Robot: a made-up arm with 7 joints.
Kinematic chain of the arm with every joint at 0, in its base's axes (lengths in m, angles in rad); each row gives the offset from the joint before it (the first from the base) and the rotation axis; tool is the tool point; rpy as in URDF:
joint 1: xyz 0 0 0.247 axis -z
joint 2: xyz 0 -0.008 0.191 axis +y
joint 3: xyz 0 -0.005 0.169 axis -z
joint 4: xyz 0 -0.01 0.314 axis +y
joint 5: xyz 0 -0.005 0.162 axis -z
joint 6: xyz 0 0 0.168 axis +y
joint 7: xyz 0 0 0.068 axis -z
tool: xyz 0 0 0 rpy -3.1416 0 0
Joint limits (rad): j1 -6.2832..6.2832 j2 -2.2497..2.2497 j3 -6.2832..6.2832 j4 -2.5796..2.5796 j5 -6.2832..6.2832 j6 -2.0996..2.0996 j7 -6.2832..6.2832
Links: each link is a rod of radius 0.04 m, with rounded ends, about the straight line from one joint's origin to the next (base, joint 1, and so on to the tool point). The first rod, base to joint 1, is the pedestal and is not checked.
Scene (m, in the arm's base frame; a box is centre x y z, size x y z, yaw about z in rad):
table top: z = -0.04
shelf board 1: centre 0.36 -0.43 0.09 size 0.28 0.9 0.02 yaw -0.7
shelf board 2: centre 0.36 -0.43 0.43 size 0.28 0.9 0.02 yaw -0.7
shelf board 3: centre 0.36 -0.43 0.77 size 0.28 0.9 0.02 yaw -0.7
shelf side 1: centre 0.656 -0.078 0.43 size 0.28 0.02 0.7 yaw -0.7
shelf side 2: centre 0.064 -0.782 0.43 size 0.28 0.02 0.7 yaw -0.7
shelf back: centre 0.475 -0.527 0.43 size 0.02 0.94 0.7 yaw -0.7
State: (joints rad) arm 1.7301 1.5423 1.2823 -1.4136 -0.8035 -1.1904 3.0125
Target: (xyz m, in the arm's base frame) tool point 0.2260 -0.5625 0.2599
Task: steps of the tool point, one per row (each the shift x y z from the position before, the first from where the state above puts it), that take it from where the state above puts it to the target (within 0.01 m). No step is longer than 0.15 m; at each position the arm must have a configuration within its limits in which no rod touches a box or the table.
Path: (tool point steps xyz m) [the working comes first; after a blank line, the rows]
Joints at the target: 1.7914 2.0175 1.5818 -1.3215 -0.7764 -1.1798 3.0125
Straight joint move there: touches shelf board 2.

1: -0.0852 0.0633 0.0041
2: -0.0826 0.0780 -0.0041
3: -0.0246 -0.0342 -0.1197
4: -0.0172 0.0023 -0.1214
5: -0.0003 0.0347 -0.1108
6: 0.0590 -0.0675 -0.0088
7: 0.0686 -0.0585 -0.0002
8: 0.0773 -0.0466 0.0090

